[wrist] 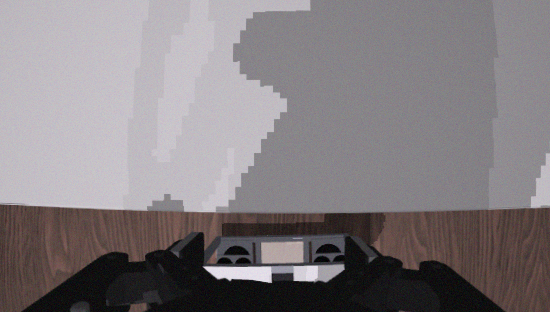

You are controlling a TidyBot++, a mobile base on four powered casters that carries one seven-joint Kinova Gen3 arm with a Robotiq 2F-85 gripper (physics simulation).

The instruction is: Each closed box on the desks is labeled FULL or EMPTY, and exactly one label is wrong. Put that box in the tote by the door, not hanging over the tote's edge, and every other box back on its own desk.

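Places are measured from the arm's base along level axes (x down, y right, z back), in metres.
Where they show: gripper, between the fingertips: (274, 250).
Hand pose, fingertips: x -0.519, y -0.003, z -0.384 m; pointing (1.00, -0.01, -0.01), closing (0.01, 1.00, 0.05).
After its pixels a point has its place.
A pale desk top (65, 110) @(y -0.107, x -0.554, z -0.467 m) fills the upper part of the wrist view, seen from above. Its near edge runs across the view above the fingers. My gripper (274, 250) @(y -0.003, x -0.519, z -0.384 m) is open, with its two fingertips wide apart at the bottom of the view and no box between them. The fingertips appear below the desk's edge in the picture; their height over the desk cannot be told. No box, label or tote shows in this view.
Brown wood floor (65, 235) @(y -0.993, x 0.396, z -0.114 m) shows below the desk's edge. Part of the robot's own base (282, 252) @(y 0.001, x 0.307, z -0.084 m) shows between and behind the fingers. A large dark shadow (380, 110) @(y 0.050, x -0.554, z -0.461 m) with stepped edges lies across the middle and right of the desk top.
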